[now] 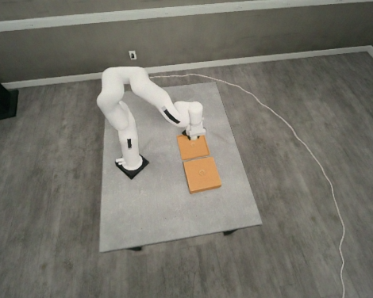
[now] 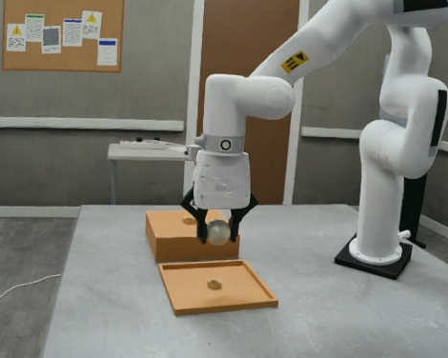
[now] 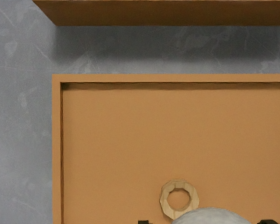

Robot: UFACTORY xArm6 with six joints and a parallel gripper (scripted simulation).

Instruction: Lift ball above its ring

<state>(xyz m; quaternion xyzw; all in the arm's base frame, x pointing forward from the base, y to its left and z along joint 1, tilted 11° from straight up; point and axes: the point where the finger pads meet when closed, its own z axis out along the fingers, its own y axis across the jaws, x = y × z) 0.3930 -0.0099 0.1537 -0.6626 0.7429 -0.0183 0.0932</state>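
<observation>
My hand is right at the pale grey ball. Also, from my hand: flat orange tray: 110 mm below; raised orange block: 20 mm behind, 230 mm to the right, 70 mm below.
</observation>
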